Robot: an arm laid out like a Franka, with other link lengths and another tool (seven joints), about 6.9 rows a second.
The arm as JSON. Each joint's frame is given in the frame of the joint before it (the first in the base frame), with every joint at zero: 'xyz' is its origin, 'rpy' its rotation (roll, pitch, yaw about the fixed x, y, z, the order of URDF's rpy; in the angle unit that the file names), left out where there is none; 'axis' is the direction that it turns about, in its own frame. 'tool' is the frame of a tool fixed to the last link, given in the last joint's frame.
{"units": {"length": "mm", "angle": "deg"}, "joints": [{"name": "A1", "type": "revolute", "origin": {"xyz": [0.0, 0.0, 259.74]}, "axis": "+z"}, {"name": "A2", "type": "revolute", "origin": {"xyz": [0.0, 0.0, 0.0]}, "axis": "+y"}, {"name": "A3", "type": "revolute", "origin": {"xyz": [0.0, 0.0, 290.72]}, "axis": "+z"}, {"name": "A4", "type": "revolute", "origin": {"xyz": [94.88, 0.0, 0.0]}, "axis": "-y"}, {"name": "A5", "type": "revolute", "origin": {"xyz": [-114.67, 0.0, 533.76]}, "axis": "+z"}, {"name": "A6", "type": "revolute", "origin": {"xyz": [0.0, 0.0, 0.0]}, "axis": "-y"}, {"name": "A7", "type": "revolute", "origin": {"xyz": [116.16, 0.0, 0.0]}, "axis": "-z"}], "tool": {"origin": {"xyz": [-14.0, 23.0, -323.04], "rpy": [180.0, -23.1, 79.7]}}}
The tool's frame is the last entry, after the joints.
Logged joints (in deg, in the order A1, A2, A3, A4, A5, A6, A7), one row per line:
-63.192 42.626 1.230 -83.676 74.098 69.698 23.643
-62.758 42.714 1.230 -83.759 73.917 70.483 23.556
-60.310 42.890 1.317 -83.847 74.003 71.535 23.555
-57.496 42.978 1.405 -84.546 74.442 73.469 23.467
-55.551 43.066 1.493 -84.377 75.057 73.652 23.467
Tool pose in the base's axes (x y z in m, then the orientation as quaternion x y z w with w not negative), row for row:
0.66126 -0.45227 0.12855 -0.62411 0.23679 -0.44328 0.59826
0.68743 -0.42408 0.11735 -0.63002 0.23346 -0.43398 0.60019
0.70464 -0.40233 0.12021 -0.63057 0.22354 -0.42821 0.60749
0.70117 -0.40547 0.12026 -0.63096 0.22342 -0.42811 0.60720
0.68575 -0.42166 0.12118 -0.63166 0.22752 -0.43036 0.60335
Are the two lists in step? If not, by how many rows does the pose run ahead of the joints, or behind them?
The pose runs 2 rows ahead of the joints: the pose in row i belongs to the joints in row i + 2.
